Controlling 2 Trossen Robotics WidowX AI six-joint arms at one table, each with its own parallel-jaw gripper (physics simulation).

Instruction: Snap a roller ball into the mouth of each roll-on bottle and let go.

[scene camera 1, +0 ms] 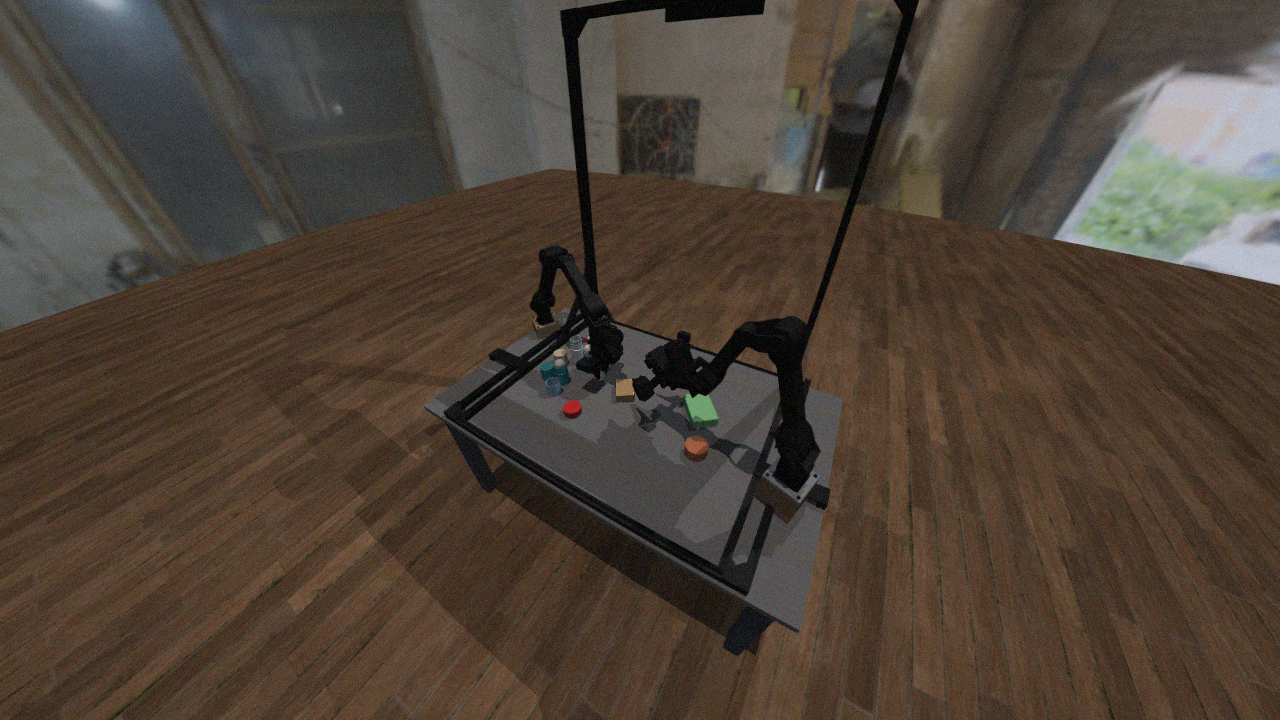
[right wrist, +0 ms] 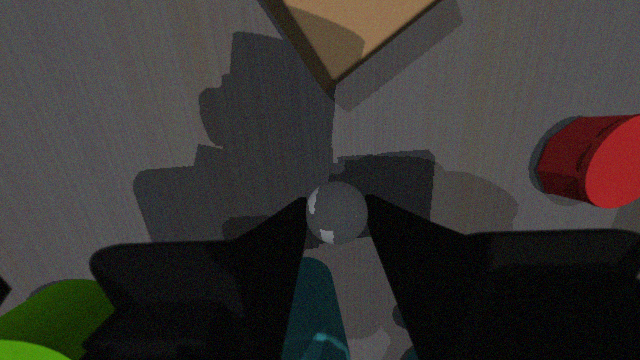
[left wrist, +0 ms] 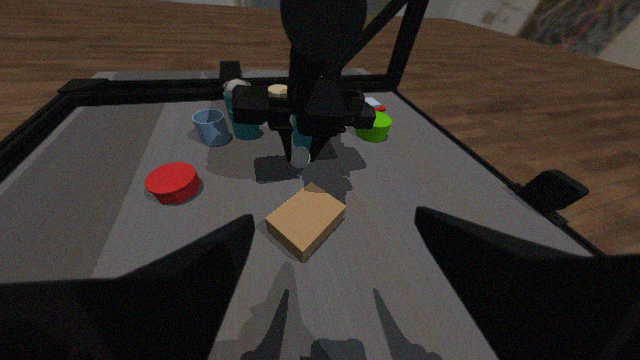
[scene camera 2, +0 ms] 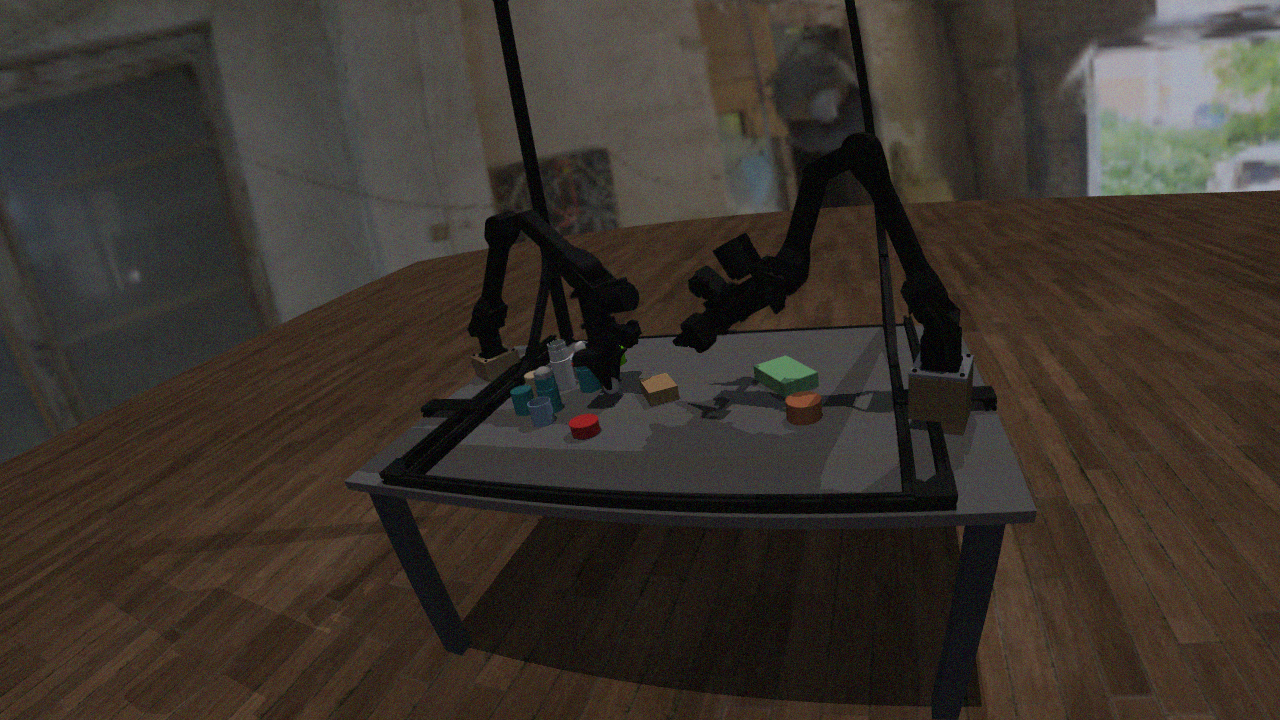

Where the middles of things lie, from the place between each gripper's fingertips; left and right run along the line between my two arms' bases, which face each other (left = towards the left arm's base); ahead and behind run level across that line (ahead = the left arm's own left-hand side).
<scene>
I see the green block [scene camera 2: 784, 375] 160 mm to the left of my left hand, 120 mm below it and 100 mm behind it. Round my left hand: blue cup [left wrist: 210, 124]: 250 mm to the right, 180 mm ahead, 110 mm below; red disc [right wrist: 585, 161]: 190 mm ahead, 130 mm to the right, 120 mm below.
My right hand is 150 mm short of the blue cup, 70 mm to the left of it and 10 mm below it. The rest, counted from my right hand: red disc: 170 mm ahead, 60 mm to the left; green block: 120 mm behind, 340 mm to the left.
</scene>
